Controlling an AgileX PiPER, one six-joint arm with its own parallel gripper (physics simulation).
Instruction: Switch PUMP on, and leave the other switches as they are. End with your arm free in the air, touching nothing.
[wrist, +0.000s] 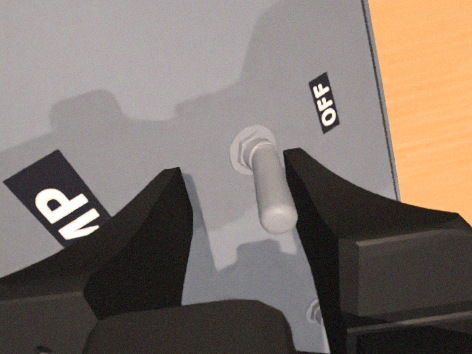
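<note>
The PUMP switch lever (272, 187) is a grey rod rising from a round nut on the grey panel. Its tip is a little to the right of its base, on the OFF side. The black PUMP label (60, 197) shows partly at the left, its lower part behind the left finger. The ON label is hidden. My gripper (235, 182) is partly open, with the lever between its fingers. The right finger is right beside the lever and seems to touch it; a wide gap separates the left finger from it.
The grey panel (150, 50) bears an OFF label (324, 103) right of the lever. Part of another switch's nut (315, 312) shows at the bottom, beside the right finger. The wooden table (430, 100) lies beyond the panel's right edge. Shadows fall across the panel.
</note>
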